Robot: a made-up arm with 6 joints. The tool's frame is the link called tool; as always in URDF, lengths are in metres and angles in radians. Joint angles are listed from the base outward.
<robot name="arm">
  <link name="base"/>
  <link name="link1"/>
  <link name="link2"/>
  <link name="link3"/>
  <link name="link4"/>
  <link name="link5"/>
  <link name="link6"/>
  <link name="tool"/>
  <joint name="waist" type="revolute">
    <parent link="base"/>
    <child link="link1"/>
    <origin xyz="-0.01 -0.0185 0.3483"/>
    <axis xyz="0 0 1"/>
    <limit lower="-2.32" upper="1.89"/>
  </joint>
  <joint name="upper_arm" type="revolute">
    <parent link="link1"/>
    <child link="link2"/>
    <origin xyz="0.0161 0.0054 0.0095"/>
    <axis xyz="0.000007 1 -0.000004"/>
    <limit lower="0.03" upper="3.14"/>
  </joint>
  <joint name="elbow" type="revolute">
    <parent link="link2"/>
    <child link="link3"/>
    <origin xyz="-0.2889 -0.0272 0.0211"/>
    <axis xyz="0.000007 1 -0.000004"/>
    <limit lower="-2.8" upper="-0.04"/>
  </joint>
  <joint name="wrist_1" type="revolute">
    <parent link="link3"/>
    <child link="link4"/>
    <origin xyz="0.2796 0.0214 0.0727"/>
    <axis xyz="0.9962 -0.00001 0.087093"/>
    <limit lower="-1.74" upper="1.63"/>
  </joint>
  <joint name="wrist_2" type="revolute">
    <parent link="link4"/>
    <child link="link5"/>
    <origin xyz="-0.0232 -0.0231 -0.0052"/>
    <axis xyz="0.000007 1 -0.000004"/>
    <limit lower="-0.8" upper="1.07"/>
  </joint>
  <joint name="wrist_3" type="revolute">
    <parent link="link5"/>
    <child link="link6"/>
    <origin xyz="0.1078 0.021 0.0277"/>
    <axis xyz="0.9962 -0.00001 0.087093"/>
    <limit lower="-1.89" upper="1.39"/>
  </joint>
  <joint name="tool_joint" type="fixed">
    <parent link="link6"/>
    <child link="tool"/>
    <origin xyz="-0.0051 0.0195 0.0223" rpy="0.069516 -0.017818 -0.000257"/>
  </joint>
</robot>
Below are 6 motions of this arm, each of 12 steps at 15 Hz.
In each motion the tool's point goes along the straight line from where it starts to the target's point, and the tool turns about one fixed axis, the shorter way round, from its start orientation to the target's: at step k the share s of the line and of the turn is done. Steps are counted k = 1, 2, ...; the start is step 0. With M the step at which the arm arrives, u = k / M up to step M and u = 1 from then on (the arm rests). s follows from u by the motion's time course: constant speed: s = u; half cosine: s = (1 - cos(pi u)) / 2; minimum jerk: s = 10 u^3 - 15 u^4 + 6 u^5.
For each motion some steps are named. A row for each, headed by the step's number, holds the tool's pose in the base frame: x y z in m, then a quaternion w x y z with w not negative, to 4 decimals.
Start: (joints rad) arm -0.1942 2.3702 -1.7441 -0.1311 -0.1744 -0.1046
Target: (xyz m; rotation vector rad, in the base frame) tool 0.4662 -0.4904 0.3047 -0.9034 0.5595 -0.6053
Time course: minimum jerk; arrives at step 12
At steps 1, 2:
1: 0.5804 -0.1101 0.4434 0.9705 -0.0607 0.2211 -0.0748
2: 0.5769 -0.1217 0.4391 0.9687 -0.0724 0.2231 -0.0816

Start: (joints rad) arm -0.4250 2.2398 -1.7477 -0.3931 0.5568 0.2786
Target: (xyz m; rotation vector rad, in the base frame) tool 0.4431 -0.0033 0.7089 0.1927 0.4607 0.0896
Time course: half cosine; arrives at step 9
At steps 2, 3, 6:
2: 0.4995 -0.2222 0.4767 0.8582 0.0665 0.4473 -0.2427
3: 0.4910 -0.1892 0.5117 0.8833 0.0716 0.4177 -0.2007
6: 0.4591 -0.0653 0.6432 0.9507 0.0884 0.2948 -0.0381

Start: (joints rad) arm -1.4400 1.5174 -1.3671 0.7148 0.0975 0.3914
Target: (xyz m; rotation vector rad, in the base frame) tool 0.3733 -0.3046 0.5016 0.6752 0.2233 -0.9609
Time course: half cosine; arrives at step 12
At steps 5, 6, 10, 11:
5: 0.1545 -0.3742 0.6274 0.7197 0.4346 -0.1444 -0.5218
6: 0.1995 -0.3599 0.6015 0.7475 0.4136 -0.0934 -0.5113
10: 0.3500 -0.3120 0.5150 0.8187 0.3319 0.0786 -0.4619
11: 0.3674 -0.3065 0.5050 0.8247 0.3215 0.0984 -0.4548

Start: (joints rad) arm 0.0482 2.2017 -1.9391 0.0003 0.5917 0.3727
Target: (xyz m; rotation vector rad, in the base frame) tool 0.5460 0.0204 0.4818 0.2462 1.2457 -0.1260
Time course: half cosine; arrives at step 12
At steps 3, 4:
3: 0.5636 0.0173 0.5286 0.8824 0.1843 0.4293 -0.0564
4: 0.5615 0.0177 0.5229 0.8743 0.1762 0.4486 -0.0568

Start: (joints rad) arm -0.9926 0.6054 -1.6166 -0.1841 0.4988 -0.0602
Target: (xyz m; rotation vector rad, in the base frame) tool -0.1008 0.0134 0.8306 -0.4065 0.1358 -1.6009
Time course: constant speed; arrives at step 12
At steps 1, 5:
1: -0.0376 0.0391 0.8797 0.8047 -0.1757 -0.1815 -0.5373
5: -0.0606 0.0297 0.8619 0.7671 -0.1798 -0.0944 -0.6085

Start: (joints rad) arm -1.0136 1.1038 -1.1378 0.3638 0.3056 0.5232
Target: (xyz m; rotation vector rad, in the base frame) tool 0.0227 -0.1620 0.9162 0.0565 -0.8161 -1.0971
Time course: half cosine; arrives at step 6
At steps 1, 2, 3, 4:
1: 0.1260 -0.2442 0.7417 0.7883 0.4336 -0.1271 -0.4176
2: 0.1057 -0.2280 0.7760 0.8009 0.3589 -0.1806 -0.4439
3: 0.0780 -0.2060 0.8227 0.8062 0.2517 -0.2507 -0.4732
4: 0.0504 -0.1840 0.8695 0.7974 0.1401 -0.3166 -0.4942

